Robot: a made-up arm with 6 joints.
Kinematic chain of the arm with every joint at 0, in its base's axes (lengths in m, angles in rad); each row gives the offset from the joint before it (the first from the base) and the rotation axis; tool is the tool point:
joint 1: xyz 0 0 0.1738 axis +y
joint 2: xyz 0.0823 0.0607 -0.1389 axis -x
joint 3: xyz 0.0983 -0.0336 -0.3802 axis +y
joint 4: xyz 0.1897 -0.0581 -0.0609 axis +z
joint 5: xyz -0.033 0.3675 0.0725 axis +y
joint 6: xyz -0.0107 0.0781 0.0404 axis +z
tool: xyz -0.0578 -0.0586 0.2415
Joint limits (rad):
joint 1: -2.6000..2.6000
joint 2: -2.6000..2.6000
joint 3: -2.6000..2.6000
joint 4: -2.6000..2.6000
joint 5: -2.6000..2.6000
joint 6: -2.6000..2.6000
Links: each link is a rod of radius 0.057 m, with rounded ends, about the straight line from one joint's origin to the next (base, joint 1, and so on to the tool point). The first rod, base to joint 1, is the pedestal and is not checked.
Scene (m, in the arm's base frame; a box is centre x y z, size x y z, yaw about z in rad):
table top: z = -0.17
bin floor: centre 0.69 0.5 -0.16 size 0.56 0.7 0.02 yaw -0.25
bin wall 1: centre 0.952 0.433 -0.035 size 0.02 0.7 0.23 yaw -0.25
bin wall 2: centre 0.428 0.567 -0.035 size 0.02 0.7 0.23 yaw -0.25
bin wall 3: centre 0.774 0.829 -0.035 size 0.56 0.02 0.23 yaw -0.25
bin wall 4: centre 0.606 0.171 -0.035 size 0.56 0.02 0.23 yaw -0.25
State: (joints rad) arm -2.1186 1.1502 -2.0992 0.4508 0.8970 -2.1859
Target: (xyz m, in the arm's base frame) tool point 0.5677 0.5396 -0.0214
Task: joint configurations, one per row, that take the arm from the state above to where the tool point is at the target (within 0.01 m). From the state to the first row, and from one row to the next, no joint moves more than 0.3 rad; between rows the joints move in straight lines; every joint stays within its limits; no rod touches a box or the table.
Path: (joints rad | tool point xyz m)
1: -1.9708 0.9088 -2.1849 0.4246 0.8672 -2.1858 | 0.7124 0.0242 0.4045
2: -1.8229 0.6674 -2.2706 0.3984 0.8375 -2.1857 | 0.7450 0.1586 0.2911
3: -1.6751 0.4261 -2.3564 0.3721 0.8077 -2.1855 | 0.7311 0.2930 0.1719
4: -1.5272 0.1847 -2.4421 0.3459 0.7780 -2.1854 | 0.6703 0.4220 0.0627
5: -1.3794 -0.0567 -2.5278 0.3197 0.7482 -2.1853 | 0.5677 0.5396 -0.0214

